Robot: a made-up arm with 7 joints.
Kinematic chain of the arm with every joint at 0, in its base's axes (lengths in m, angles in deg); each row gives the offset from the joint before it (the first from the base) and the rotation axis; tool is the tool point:
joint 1: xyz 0 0 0.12 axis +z
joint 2: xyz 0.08 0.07 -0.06 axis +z
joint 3: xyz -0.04 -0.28 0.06 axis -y
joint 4: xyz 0 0.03 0.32 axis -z
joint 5: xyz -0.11 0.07 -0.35 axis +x
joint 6: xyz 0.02 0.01 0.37 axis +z
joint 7: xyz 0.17 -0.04 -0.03 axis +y
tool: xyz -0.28 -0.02 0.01
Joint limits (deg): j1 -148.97..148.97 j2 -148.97..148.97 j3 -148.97..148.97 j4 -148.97..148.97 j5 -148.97..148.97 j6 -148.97..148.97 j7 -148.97..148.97
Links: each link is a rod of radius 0.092 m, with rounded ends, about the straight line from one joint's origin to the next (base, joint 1, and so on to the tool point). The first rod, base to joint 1, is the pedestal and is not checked.
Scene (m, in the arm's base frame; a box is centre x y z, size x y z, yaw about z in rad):
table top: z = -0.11
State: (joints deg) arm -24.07 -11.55 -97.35 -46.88 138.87 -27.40 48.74
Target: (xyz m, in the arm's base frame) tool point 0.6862 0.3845 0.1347
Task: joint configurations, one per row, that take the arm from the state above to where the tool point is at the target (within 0.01 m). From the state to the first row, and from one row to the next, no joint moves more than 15 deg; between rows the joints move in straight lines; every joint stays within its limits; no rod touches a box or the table.
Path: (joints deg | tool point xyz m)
1: -33.70 -24.76 -97.96 -47.24 140.55 -28.27 53.42 | -0.6124 0.2213 0.0766
2: -43.33 -37.97 -98.57 -47.60 142.24 -29.15 58.10 | -0.4569 0.4940 0.0836
3: -52.96 -51.17 -99.18 -47.97 143.92 -30.02 62.79 | -0.1925 0.6727 0.0928
4: -62.60 -64.38 -99.79 -48.33 145.60 -30.89 67.47 | 0.1293 0.7177 0.1045
5: -72.23 -77.59 -100.40 -48.69 147.29 -31.76 72.15 | 0.4436 0.6159 0.1185
6: -81.86 -90.80 -101.00 -49.05 148.97 -32.64 76.83 | 0.6862 0.3845 0.1347

